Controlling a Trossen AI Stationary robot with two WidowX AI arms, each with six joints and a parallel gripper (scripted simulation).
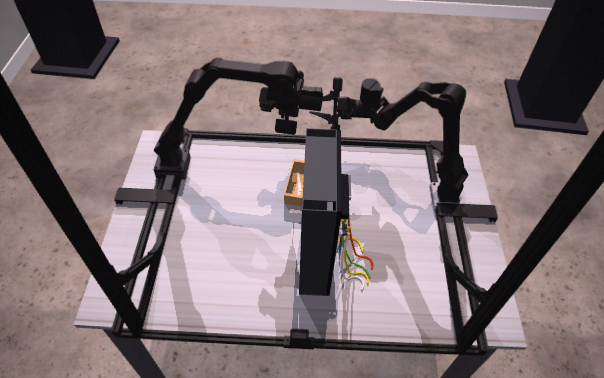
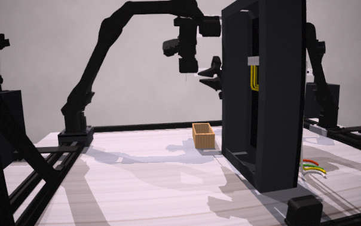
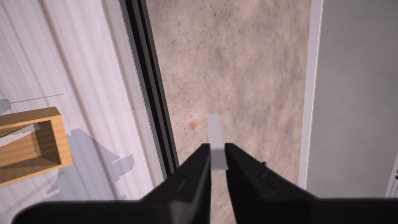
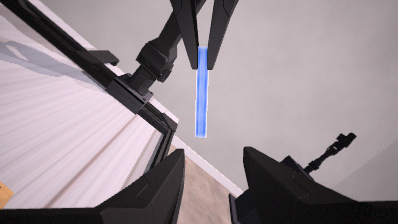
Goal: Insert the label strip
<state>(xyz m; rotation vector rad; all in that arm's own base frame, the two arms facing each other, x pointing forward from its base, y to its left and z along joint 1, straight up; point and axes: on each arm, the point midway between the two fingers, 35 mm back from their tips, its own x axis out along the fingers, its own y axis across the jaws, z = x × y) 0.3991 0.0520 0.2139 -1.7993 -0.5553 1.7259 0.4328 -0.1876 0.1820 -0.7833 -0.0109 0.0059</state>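
Now: right hand 3 cm past the pale blue label strip, 8 cm to the right of it and 1 cm below it. Also, from my right hand: black frame rail (43 cm behind, 4 cm to the right, 19 cm above); then box (17 cm behind, 5 cm to the left, 19 cm below).
My left hand is 40 mm short of the pale blue label strip and 40 mm above it. From my left hand the other things lie so: black frame rail 370 mm behind, 120 mm to the right, 140 mm above; then box 110 mm behind, 40 mm to the right, 250 mm below.
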